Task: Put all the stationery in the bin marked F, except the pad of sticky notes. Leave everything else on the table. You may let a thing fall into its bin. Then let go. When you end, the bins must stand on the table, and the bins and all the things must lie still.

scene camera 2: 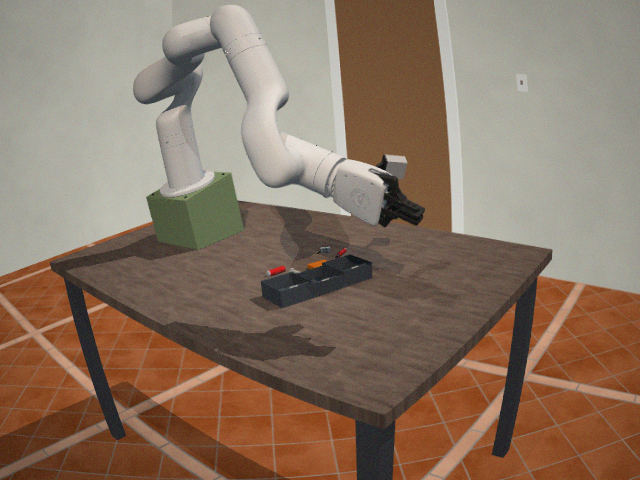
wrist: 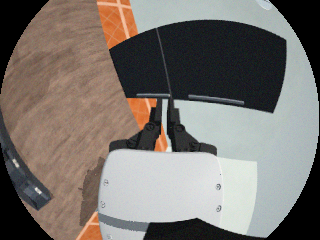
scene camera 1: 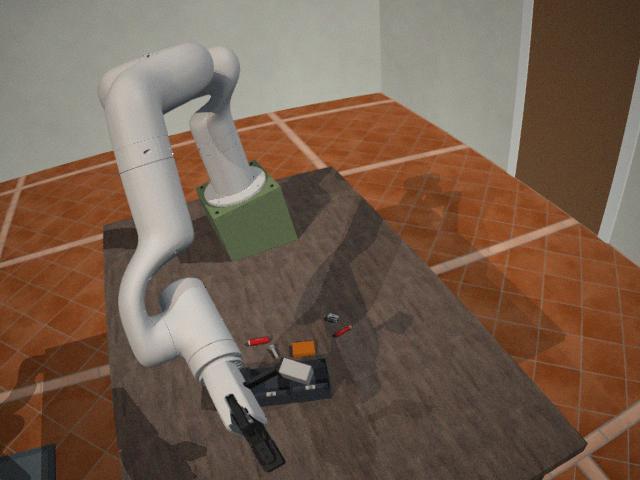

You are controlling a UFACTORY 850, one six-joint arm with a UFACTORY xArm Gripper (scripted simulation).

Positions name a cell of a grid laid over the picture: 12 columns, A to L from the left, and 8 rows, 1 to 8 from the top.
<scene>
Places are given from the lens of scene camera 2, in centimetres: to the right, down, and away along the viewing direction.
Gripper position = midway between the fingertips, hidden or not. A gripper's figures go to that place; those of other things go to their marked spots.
my gripper (scene camera 2: H4): 18, -4, 103
dark three-compartment bin tray (scene camera 2: G5): 6, 7, 133
</scene>
